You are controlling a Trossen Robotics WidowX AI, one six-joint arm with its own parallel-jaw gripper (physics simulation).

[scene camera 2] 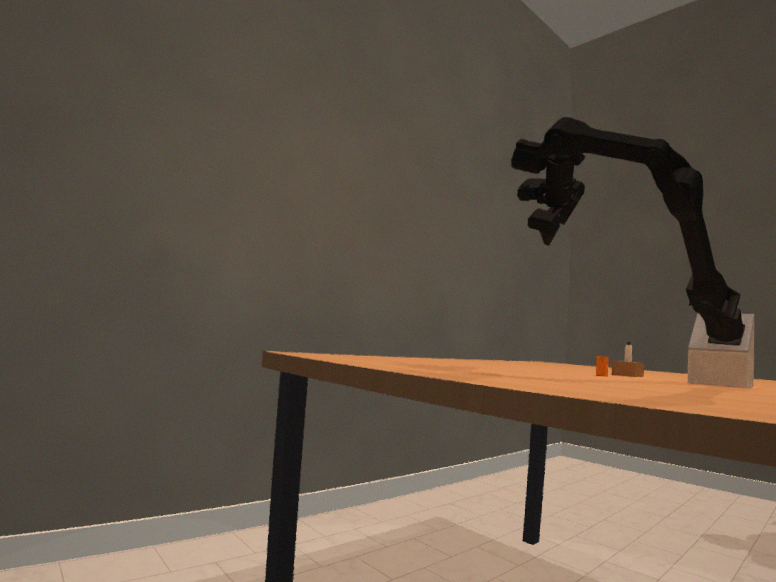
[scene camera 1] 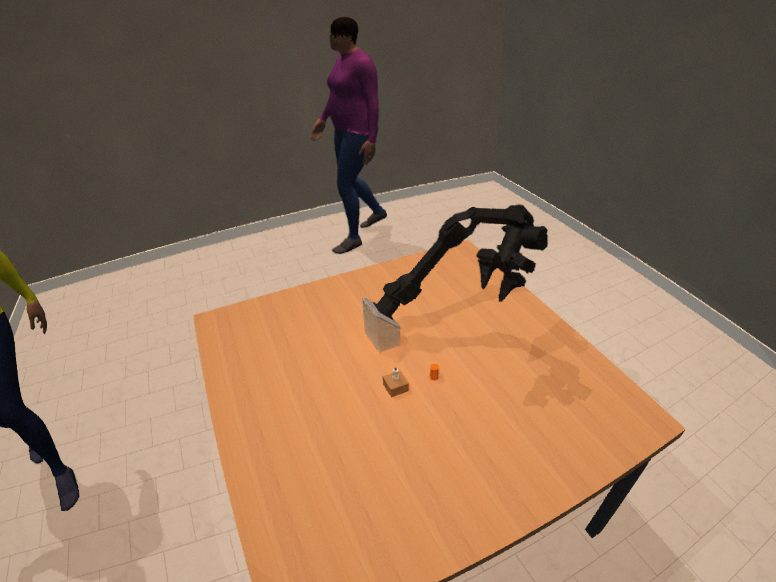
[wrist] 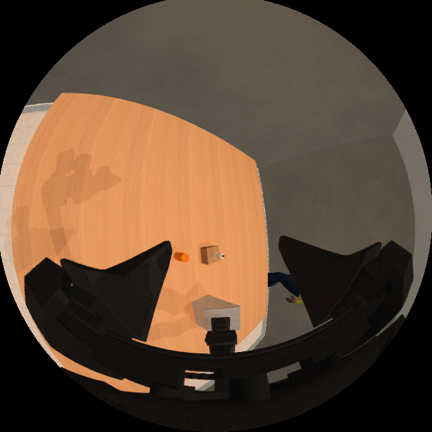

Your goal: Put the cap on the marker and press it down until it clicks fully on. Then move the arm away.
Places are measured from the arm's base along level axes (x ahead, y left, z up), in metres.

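Pixels of known places: gripper, fingertip midpoint: [scene camera 2: 554, 234] [scene camera 1: 491, 295]; arm's base at its link origin: [scene camera 2: 726, 334] [scene camera 1: 382, 311].
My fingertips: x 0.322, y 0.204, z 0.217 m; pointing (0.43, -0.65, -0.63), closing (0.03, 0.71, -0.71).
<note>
For each thing: its top centre in the pictures, then the offset to it from my fingertips.
- orange cap at its top centre: [scene camera 2: 602, 356] [scene camera 1: 434, 366] dy -0.135, dx -0.065, dz -0.282 m
- marker at its top centre: [scene camera 2: 628, 341] [scene camera 1: 395, 367] dy -0.266, dx -0.076, dz -0.240 m
- brown wooden block at its top centre: [scene camera 2: 628, 361] [scene camera 1: 395, 379] dy -0.266, dx -0.076, dz -0.293 m
The orange cap [scene camera 1: 434, 372] [scene camera 2: 602, 365] [wrist: 182, 257] stands upright on the table, beside and apart from the marker's block. The marker [scene camera 1: 395, 374] [scene camera 2: 628, 353] [wrist: 217, 256] is small and white with a dark tip, and stands upright in a brown wooden block [scene camera 1: 396, 386] [scene camera 2: 627, 368] [wrist: 206, 255]. Its tip is bare. My gripper [scene camera 1: 492, 294] [wrist: 226, 244] is open and empty, high above the table and well away from the cap and the marker. In the scene camera 2 view its two fingers partly overlap.
The grey arm base [scene camera 1: 381, 332] [scene camera 2: 720, 366] [wrist: 222, 315] stands on the wooden table [scene camera 1: 325, 476] [scene camera 2: 438, 382] [wrist: 125, 200], close to the block. A person in a purple top [scene camera 1: 354, 93] is on the floor behind the table. Another person [scene camera 1: 15, 369] is at the left.
</note>
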